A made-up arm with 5 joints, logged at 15 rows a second.
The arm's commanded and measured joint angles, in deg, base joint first. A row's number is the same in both.
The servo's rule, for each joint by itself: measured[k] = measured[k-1] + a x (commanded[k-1-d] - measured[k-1]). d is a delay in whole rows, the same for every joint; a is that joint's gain. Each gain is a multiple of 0.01, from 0.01 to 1. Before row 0 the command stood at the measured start. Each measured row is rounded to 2 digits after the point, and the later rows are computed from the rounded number. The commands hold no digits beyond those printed.
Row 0, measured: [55.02 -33.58 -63.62 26.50 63.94]
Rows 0 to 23, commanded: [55.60 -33.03 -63.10 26.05 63.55]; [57.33 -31.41 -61.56 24.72 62.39]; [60.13 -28.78 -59.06 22.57 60.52]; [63.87 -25.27 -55.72 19.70 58.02]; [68.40 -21.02 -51.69 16.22 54.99]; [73.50 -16.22 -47.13 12.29 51.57]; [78.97 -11.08 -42.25 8.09 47.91]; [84.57 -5.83 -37.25 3.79 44.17]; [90.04 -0.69 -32.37 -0.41 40.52]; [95.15 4.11 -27.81 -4.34 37.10]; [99.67 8.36 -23.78 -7.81 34.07]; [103.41 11.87 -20.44 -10.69 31.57]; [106.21 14.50 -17.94 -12.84 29.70]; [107.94 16.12 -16.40 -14.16 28.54]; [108.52 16.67 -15.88 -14.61 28.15]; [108.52 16.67 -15.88 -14.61 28.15]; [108.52 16.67 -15.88 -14.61 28.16]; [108.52 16.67 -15.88 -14.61 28.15]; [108.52 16.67 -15.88 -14.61 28.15]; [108.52 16.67 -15.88 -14.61 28.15]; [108.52 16.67 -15.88 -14.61 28.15]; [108.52 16.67 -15.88 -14.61 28.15]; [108.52 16.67 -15.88 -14.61 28.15]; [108.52 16.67 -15.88 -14.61 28.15]
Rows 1 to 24, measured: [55.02 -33.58 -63.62 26.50 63.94]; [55.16 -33.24 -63.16 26.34 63.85]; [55.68 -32.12 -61.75 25.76 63.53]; [56.75 -30.08 -59.38 24.61 62.87]; [58.46 -27.15 -56.16 22.84 61.80]; [60.85 -23.41 -52.23 20.46 60.30]; [63.89 -19.02 -47.74 17.52 58.38]; [67.51 -14.18 -42.91 14.13 56.08]; [71.60 -9.09 -37.93 10.41 53.46]; [76.03 -3.97 -33.04 6.51 50.61]; [80.62 0.96 -28.44 2.60 47.64]; [85.19 5.47 -24.34 -1.15 44.65]; [89.56 9.37 -20.91 -4.58 41.77]; [93.56 12.50 -18.30 -7.55 39.11]; [97.01 14.71 -16.63 -9.93 36.78]; [99.77 15.91 -15.97 -11.61 34.88]; [101.87 16.37 -15.89 -12.69 33.40]; [103.47 16.55 -15.88 -13.38 32.25]; [104.68 16.62 -15.88 -13.82 31.35]; [105.60 16.65 -15.88 -14.10 30.65]; [106.30 16.66 -15.88 -14.28 30.10]; [106.83 16.67 -15.88 -14.40 29.67]; [107.24 16.67 -15.88 -14.48 29.34]; [107.55 16.67 -15.88 -14.53 29.08]
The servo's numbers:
d 1
a 0.24 0.61 0.88 0.36 0.22

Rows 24 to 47, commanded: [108.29 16.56 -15.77 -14.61 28.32]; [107.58 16.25 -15.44 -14.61 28.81]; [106.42 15.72 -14.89 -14.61 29.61]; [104.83 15.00 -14.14 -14.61 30.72]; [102.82 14.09 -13.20 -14.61 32.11]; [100.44 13.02 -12.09 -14.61 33.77]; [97.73 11.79 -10.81 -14.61 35.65]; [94.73 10.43 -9.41 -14.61 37.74]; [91.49 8.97 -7.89 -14.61 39.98]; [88.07 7.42 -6.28 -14.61 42.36]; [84.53 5.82 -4.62 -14.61 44.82]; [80.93 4.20 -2.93 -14.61 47.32]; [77.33 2.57 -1.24 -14.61 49.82]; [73.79 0.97 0.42 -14.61 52.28]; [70.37 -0.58 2.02 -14.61 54.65]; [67.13 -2.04 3.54 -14.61 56.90]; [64.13 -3.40 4.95 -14.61 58.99]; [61.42 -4.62 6.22 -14.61 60.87]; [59.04 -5.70 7.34 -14.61 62.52]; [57.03 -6.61 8.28 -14.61 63.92]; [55.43 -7.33 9.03 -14.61 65.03]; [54.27 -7.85 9.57 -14.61 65.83]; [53.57 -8.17 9.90 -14.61 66.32]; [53.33 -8.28 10.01 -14.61 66.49]
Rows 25 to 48, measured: [107.78 16.67 -15.88 -14.56 28.88]; [107.90 16.60 -15.78 -14.58 28.76]; [107.82 16.39 -15.48 -14.59 28.77]; [107.48 15.98 -14.96 -14.60 28.95]; [106.84 15.38 -14.24 -14.60 29.34]; [105.88 14.59 -13.32 -14.60 29.95]; [104.57 13.63 -12.24 -14.60 30.79]; [102.93 12.51 -10.98 -14.60 31.86]; [100.96 11.24 -9.60 -14.60 33.15]; [98.69 9.86 -8.10 -14.60 34.65]; [96.14 8.37 -6.50 -14.60 36.35]; [93.35 6.81 -4.85 -14.60 38.21]; [90.37 5.22 -3.16 -14.60 40.21]; [87.24 3.60 -1.47 -14.60 42.32]; [84.01 2.00 0.19 -14.60 44.51]; [80.74 0.43 1.80 -14.60 46.74]; [77.47 -1.08 3.33 -14.60 48.98]; [74.27 -2.50 4.76 -14.60 51.18]; [71.19 -3.79 6.04 -14.60 53.31]; [68.27 -4.96 7.18 -14.60 55.34]; [65.57 -5.97 8.15 -14.60 57.23]; [63.14 -6.80 8.92 -14.60 58.95]; [61.01 -7.44 9.49 -14.60 60.46]; [59.22 -7.89 9.85 -14.60 61.75]
